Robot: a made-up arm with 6 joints. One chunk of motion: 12 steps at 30 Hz.
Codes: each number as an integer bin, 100 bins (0 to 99) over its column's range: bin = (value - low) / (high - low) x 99, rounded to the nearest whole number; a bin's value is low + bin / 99 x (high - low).
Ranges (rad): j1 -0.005..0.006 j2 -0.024..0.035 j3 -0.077..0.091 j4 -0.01..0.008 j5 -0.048..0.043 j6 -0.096..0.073
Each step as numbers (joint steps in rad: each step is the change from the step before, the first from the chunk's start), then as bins.
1 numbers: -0.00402 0.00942 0.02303 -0.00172 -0.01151 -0.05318
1 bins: 9 56 59 46 40 25
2 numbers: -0.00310 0.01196 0.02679 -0.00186 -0.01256 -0.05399
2 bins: 17 60 61 45 39 25
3 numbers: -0.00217 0.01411 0.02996 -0.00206 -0.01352 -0.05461
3 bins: 25 64 63 44 38 24
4 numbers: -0.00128 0.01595 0.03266 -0.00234 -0.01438 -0.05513
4 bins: 33 67 65 42 37 24
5 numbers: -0.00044 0.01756 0.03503 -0.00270 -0.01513 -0.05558
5 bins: 41 70 66 40 36 24
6 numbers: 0.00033 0.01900 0.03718 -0.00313 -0.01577 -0.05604
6 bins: 48 72 67 38 35 23
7 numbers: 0.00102 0.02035 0.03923 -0.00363 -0.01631 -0.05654
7 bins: 54 74 68 35 34 23
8 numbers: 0.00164 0.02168 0.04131 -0.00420 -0.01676 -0.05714
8 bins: 60 77 70 32 34 23
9 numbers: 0.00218 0.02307 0.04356 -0.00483 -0.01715 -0.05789
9 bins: 65 79 71 28 34 22
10 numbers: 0.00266 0.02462 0.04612 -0.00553 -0.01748 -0.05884
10 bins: 69 82 73 25 33 22
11 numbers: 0.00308 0.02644 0.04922 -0.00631 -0.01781 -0.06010
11 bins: 73 85 74 20 33 21
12 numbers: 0.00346 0.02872 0.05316 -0.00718 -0.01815 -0.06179
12 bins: 76 88 77 16 32 20
